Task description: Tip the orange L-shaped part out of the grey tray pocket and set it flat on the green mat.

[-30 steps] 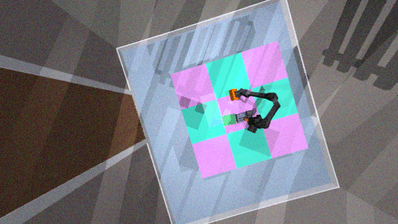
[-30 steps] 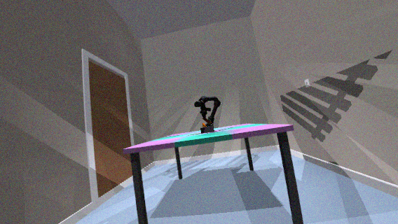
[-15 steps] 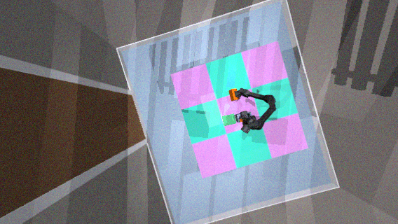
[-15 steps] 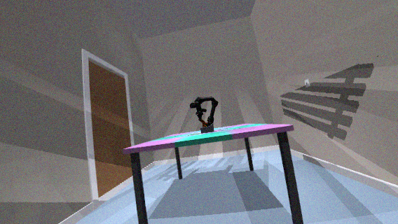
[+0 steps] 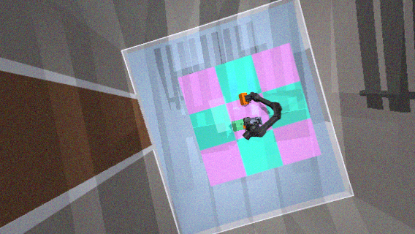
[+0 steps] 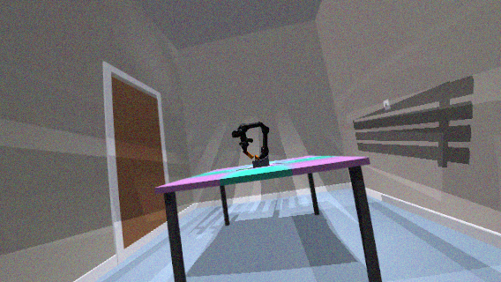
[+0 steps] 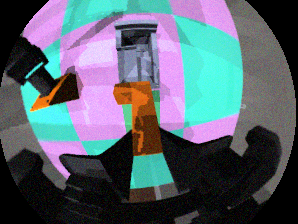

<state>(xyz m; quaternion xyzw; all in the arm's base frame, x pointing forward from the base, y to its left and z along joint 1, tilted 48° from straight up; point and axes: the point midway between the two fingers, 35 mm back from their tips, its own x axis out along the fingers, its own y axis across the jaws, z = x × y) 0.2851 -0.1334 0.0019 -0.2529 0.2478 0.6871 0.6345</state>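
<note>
Right now my gripper tip is 30 mm to the left of the green mat and 160 mm above it. Also, from my gripper tip: orange L-shaped part (20 mm behind, 30 mm to the left, 30 mm below).
</note>
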